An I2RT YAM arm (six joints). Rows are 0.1 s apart.
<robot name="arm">
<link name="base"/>
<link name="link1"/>
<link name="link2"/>
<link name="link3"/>
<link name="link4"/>
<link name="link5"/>
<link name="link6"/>
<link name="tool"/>
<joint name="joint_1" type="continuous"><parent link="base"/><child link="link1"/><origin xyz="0 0 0.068" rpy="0 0 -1.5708"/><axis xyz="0 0 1"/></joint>
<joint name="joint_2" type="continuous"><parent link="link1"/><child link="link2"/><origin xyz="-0.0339 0.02 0.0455" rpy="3.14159 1.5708 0"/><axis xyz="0 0 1"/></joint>
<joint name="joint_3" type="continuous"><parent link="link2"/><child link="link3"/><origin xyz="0 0.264 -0.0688" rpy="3.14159 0 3.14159"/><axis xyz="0 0 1"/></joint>
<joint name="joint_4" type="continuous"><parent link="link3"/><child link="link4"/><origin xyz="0.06 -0.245 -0.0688" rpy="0 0 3.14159"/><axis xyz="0 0 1"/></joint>
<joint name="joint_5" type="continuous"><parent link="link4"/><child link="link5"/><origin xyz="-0.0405 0.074 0.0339" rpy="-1.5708 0 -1.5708"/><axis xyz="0 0 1"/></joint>
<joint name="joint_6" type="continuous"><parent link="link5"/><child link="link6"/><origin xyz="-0.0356 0 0.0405" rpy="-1.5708 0 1.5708"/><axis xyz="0 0 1"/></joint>
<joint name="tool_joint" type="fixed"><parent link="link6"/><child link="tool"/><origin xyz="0 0 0" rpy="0 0 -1.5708"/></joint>
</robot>
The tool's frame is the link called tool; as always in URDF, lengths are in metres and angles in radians. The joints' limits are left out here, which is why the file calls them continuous.
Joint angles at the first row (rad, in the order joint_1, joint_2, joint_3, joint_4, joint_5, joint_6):
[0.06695 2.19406 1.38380 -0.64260 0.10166 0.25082]
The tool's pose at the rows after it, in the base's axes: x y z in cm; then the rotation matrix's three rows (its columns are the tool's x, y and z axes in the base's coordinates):
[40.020 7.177 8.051], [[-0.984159 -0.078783 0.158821], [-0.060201 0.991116 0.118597], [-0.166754 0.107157 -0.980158]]
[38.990 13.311 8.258], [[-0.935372 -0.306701 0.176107], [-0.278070 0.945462 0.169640], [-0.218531 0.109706 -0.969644]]
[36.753 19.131 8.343], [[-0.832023 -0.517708 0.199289], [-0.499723 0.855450 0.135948], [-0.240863 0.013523 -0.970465]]
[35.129 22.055 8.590], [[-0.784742 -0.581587 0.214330], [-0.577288 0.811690 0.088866], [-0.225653 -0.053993 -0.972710]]
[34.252 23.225 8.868], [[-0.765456 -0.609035 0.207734], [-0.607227 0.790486 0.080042], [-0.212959 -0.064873 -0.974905]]
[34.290 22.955 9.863], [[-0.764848 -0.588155 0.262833], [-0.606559 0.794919 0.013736], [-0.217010 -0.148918 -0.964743]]
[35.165 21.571 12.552], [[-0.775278 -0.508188 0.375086], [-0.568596 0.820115 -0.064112], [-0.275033 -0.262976 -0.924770]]
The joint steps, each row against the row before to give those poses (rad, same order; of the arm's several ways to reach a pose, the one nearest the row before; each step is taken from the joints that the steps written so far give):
[0.10261 0.00952 -0.00002 0.06982 -0.19188 -0.14344]
[0.15030 -0.00038 0.00420 0.04082 -0.01564 -0.07706]
[0.15757 0.00001 0.00268 0.01564 0.07668 -0.09192]
[0.08659 -0.00038 0.01223 -0.02367 0.06866 -0.00687]
[0.03624 -0.00496 0.00570 -0.02288 0.01183 -0.00037]
[0.00152 -0.02553 0.00004 -0.01564 0.08659 0.00113]
[-0.02936 -0.06641 -0.00003 -0.00039 0.12208 0.00764]

